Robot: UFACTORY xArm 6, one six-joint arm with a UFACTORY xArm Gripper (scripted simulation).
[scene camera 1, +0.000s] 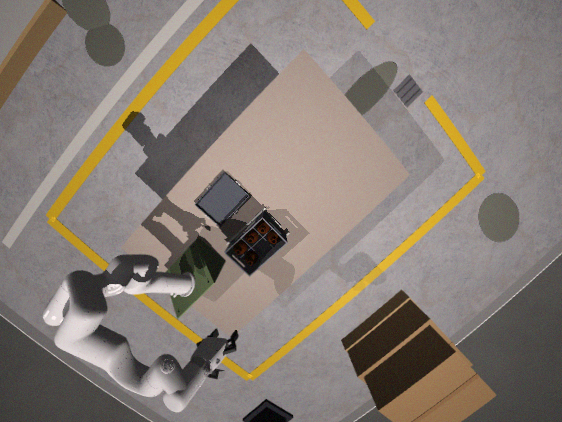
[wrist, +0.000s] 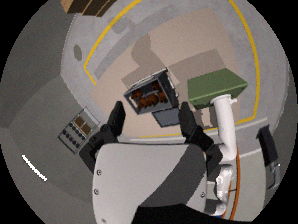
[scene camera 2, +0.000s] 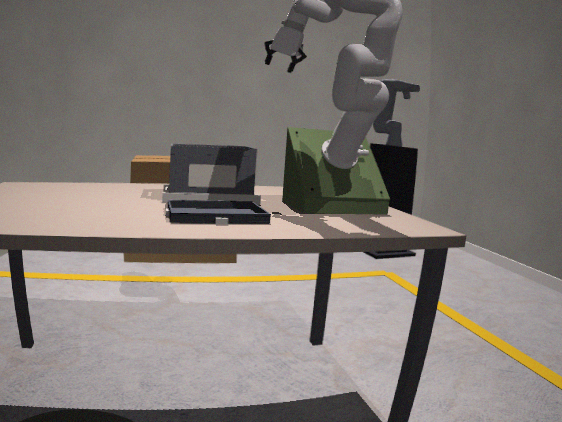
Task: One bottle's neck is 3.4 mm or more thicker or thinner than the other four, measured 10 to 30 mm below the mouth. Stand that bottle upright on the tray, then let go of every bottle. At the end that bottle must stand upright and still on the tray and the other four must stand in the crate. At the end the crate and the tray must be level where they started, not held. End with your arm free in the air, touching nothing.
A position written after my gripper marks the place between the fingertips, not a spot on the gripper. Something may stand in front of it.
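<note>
Scene camera 1 gives me my gripper (scene camera 1: 227, 332) together with a flat dark tray (scene camera 1: 219, 202). In scene camera 2 I see the tray (scene camera 2: 182, 211) again, as well as a dark crate (scene camera 2: 217, 169), and my gripper (scene camera 2: 277, 68) is there too. The wrist view shows my gripper (wrist: 152, 107).
</note>
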